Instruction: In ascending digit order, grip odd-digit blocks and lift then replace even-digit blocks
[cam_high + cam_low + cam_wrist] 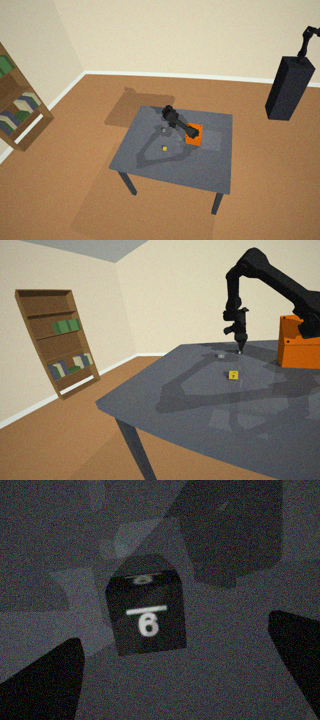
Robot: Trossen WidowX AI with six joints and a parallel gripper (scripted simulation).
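Right now the black block is 10 mm to the left of my gripper tip and 20 mm below it. The rest, counted from my gripper tip: yellow block: 50 mm ahead, 300 mm to the left, 20 mm below; grey block: 100 mm ahead, 70 mm to the left, 20 mm below.
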